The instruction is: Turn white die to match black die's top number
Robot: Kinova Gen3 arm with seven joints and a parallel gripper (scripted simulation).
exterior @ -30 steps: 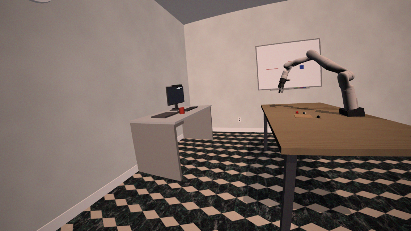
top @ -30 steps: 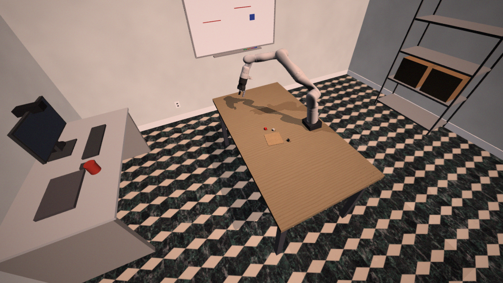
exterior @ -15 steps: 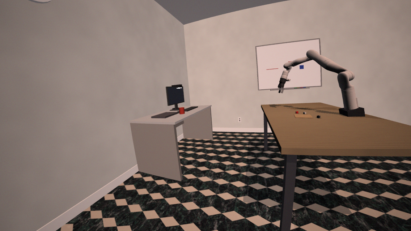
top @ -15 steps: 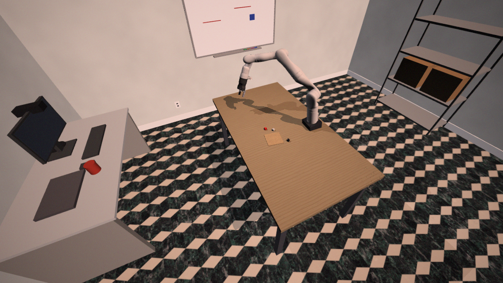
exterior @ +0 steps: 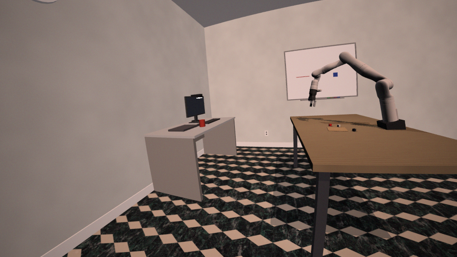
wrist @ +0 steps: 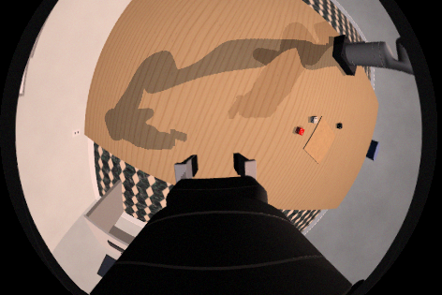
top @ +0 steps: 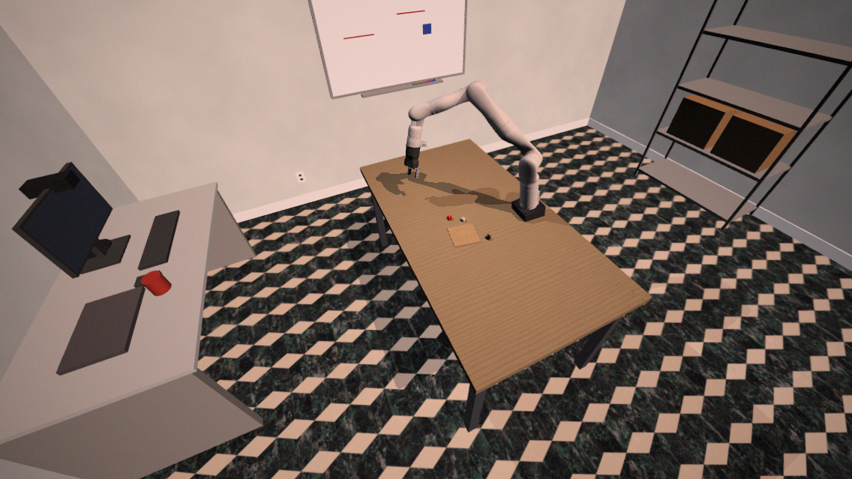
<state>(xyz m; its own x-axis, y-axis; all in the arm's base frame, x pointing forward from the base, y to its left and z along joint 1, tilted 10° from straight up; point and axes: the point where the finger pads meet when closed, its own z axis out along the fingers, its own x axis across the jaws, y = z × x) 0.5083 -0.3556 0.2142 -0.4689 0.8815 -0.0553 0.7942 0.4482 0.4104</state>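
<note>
The red die lies 12 cm behind my hand, 24 cm to the left of it and 18 cm below it. The rest, counted from my hand: white die (18 cm behind, 28 cm to the left, 18 cm below); then black die (24 cm behind, 45 cm to the left, 18 cm below); then tan mat (14 cm behind, 38 cm to the left, 18 cm below).
</note>
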